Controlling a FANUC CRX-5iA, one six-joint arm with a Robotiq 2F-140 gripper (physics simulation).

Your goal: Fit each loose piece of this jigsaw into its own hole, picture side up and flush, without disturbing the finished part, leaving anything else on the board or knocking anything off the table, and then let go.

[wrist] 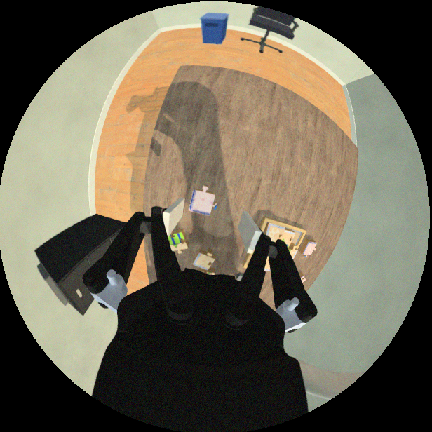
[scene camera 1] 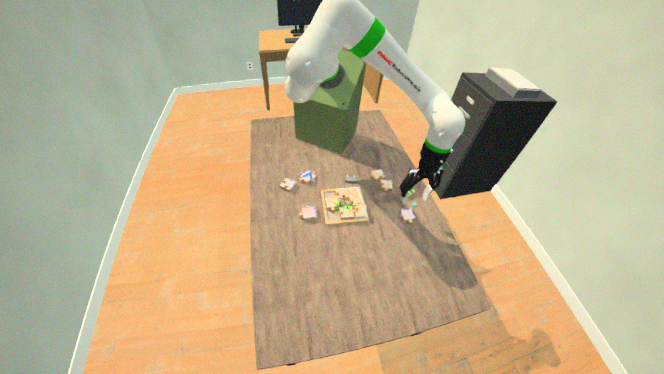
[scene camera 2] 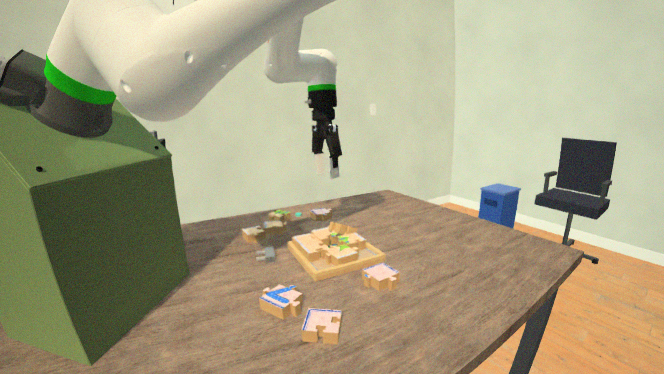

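My gripper [scene camera 1: 415, 195] [scene camera 2: 327, 168] [wrist: 211, 212] is open and empty, pointing down high above the table's right part. Below it lie a green-striped piece [scene camera 1: 410, 193] [scene camera 2: 280, 215] [wrist: 176, 240], picture side up, and a pink piece [scene camera 1: 408, 214] [scene camera 2: 321, 214] [wrist: 202, 202]. Two pale pieces [scene camera 1: 377, 174] [scene camera 1: 386, 185] [scene camera 2: 253, 233] [scene camera 2: 274, 226] lie nearby. A blue-striped piece [scene camera 1: 307, 176] [scene camera 2: 281, 298] and two pink ones [scene camera 1: 287, 184] [scene camera 2: 322, 322] [scene camera 1: 309, 212] [scene camera 2: 381, 274] lie on the board's other side. The board [scene camera 1: 346, 222] [scene camera 2: 350, 267] [wrist: 286, 224] holds joined pieces; brown parts stick up among them.
A small grey object [scene camera 1: 351, 178] [scene camera 2: 266, 254] lies between the board and the green base [scene camera 1: 325, 125] [scene camera 2: 110, 250]. A small turquoise object [scene camera 1: 414, 204] [scene camera 2: 298, 214] lies by the green-striped piece. A dark cabinet [scene camera 1: 510, 135] [wrist: 75, 255] stands beyond the table's right edge.
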